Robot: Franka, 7 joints.
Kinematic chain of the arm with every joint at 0, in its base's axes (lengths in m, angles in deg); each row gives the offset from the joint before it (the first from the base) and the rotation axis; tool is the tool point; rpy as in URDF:
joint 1: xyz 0 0 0.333 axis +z
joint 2: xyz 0 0 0 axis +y
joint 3: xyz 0 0 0.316 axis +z
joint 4: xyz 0.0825 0 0 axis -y
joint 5: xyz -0.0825 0 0.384 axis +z
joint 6: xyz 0 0 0 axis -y
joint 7: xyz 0.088 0 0 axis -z
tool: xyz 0 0 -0.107 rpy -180 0 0
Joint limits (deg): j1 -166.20..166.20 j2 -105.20..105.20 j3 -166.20..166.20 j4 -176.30..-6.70 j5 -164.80..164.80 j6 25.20..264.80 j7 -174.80..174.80
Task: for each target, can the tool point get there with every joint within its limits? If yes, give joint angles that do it. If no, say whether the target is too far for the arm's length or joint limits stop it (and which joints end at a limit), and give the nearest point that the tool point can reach.
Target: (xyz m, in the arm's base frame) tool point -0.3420 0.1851 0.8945
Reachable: yes | joints -123.81 -45.22 -35.66 -86.57 -49.14 100.64 109.87
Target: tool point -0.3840 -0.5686 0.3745
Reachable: yes | joints 11.12 -79.60 -107.32 -66.18 49.11 69.32 -28.24
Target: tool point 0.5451 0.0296 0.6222
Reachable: yes | joints 53.70 15.49 -73.33 -85.56 -114.88 224.63 35.33
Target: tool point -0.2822 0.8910 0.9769
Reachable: no: too far | nearest point -0.2133 0.6735 0.8197 | short by 0.277 m
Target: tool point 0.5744 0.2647 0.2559
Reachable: yes | joints 59.51 35.93 -43.56 -104.53 65.41 112.26 59.51
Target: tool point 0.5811 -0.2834 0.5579
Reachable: yes | joints -57.19 8.92 35.13 -100.75 68.40 149.73 119.02
